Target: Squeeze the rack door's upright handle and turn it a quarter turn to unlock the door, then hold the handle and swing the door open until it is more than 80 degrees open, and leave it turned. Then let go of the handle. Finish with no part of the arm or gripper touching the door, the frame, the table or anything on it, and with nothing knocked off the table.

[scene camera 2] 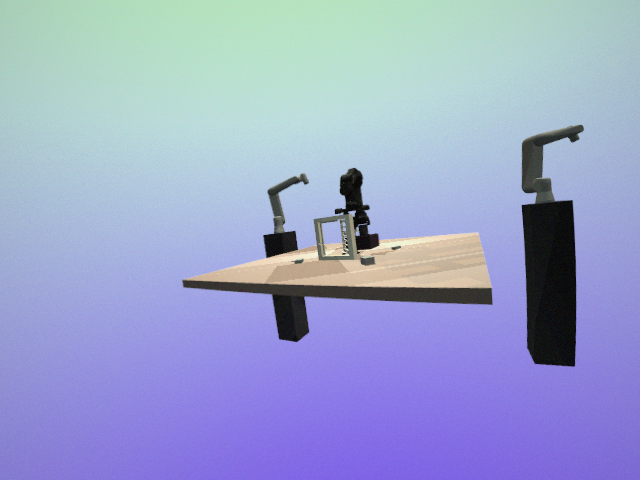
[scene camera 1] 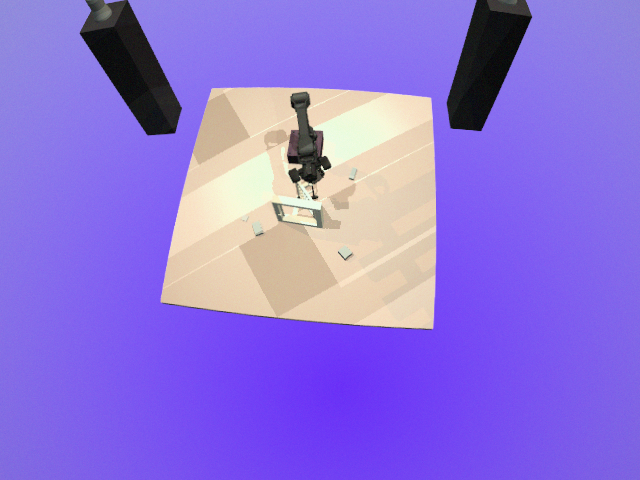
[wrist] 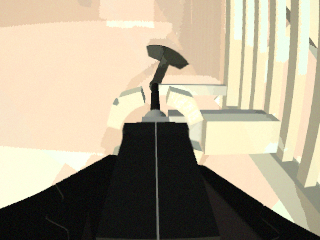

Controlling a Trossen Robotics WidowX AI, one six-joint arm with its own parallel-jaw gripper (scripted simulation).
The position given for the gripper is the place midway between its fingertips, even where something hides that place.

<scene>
In view: the gripper (wrist: pixel 155 171) and a slatted door (wrist: pixel 241 127).
</scene>
